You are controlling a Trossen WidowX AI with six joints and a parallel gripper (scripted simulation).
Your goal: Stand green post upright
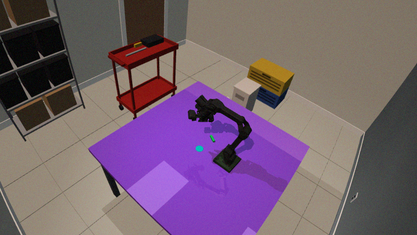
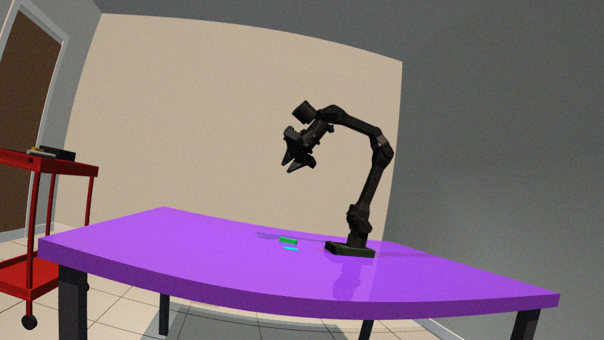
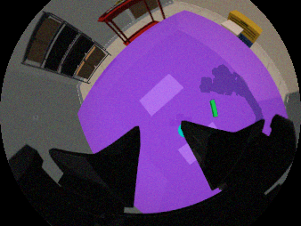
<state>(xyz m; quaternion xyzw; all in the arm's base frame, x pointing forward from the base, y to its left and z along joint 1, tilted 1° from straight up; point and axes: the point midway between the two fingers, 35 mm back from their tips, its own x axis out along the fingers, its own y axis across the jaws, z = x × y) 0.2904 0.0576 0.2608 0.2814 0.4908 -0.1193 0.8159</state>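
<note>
My gripper tip is 250 mm above the green post, 160 mm to the left of it and 60 mm past it. From my gripper tip the other things lie so: cyan circle: 260 mm below, 60 mm behind, 10 mm to the right.
</note>
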